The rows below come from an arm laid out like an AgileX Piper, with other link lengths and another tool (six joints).
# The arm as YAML. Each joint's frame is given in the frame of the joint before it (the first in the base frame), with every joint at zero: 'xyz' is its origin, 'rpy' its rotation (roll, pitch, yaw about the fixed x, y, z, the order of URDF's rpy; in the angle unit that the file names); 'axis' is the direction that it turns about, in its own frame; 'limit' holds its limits. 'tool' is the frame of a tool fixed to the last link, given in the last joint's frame.
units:
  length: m
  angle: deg
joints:
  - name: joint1
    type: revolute
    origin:
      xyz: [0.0, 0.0, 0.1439]
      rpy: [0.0, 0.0, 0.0]
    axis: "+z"
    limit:
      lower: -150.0
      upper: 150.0
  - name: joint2
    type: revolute
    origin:
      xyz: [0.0, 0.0, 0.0]
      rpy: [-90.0, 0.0, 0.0]
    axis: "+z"
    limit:
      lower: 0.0
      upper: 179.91
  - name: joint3
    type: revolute
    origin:
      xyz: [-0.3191, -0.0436, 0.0]
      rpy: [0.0, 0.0, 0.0]
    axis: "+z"
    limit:
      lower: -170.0
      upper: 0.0
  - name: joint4
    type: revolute
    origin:
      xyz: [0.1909, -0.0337, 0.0]
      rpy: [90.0, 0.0, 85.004]
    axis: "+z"
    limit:
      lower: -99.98
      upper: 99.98
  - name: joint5
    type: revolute
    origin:
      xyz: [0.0, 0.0, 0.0]
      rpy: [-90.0, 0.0, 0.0]
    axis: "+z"
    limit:
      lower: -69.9
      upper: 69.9
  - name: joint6
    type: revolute
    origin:
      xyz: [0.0, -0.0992, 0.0]
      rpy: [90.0, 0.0, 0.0]
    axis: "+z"
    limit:
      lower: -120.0
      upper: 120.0
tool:
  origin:
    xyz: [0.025, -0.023, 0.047]
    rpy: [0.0, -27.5, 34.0]
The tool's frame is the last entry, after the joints.
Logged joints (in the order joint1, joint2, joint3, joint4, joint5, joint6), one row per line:
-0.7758, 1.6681, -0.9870, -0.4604, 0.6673, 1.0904
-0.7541, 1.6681, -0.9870, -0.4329, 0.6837, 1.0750
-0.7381, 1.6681, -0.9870, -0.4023, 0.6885, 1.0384
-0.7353, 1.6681, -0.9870, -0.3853, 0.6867, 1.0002
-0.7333, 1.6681, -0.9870, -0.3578, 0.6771, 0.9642
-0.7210, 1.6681, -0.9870, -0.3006, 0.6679, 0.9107
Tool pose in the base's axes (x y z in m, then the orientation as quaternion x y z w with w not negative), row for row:
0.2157, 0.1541, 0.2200, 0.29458, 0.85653, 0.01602, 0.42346
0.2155, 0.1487, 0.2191, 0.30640, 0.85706, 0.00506, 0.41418
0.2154, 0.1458, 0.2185, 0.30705, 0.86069, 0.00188, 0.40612
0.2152, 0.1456, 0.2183, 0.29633, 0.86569, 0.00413, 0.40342
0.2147, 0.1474, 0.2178, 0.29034, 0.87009, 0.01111, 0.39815
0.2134, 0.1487, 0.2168, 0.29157, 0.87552, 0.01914, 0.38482
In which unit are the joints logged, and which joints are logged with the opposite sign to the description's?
The joints are logged in radians. Opposite sign: joint1.
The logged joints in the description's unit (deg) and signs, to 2 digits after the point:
44.45, 95.58, -56.55, -26.38, 38.23, 62.48
43.21, 95.58, -56.55, -24.80, 39.17, 61.59
42.29, 95.58, -56.55, -23.05, 39.45, 59.50
42.13, 95.58, -56.55, -22.08, 39.35, 57.31
42.01, 95.58, -56.55, -20.50, 38.79, 55.24
41.31, 95.58, -56.55, -17.22, 38.27, 52.18

